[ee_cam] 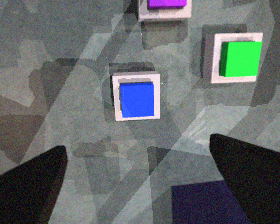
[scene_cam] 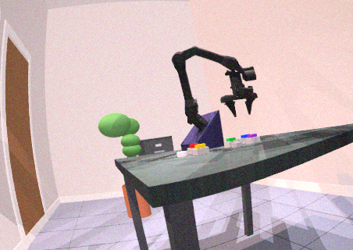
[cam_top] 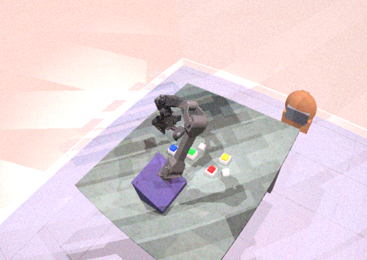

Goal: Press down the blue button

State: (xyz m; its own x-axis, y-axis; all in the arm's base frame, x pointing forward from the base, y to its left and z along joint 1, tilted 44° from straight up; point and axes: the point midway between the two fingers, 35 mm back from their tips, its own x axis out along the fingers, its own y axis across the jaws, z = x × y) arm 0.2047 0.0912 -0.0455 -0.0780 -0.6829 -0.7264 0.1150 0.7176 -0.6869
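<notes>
Right now the blue button is 90 mm below my gripper tip. Also, from my gripper tip: purple block (100 mm ahead, 90 mm below, 50 mm to the right); then red button (260 mm to the right, 90 mm below, 30 mm behind); then green button (110 mm to the right, 90 mm below, 20 mm ahead).
</notes>
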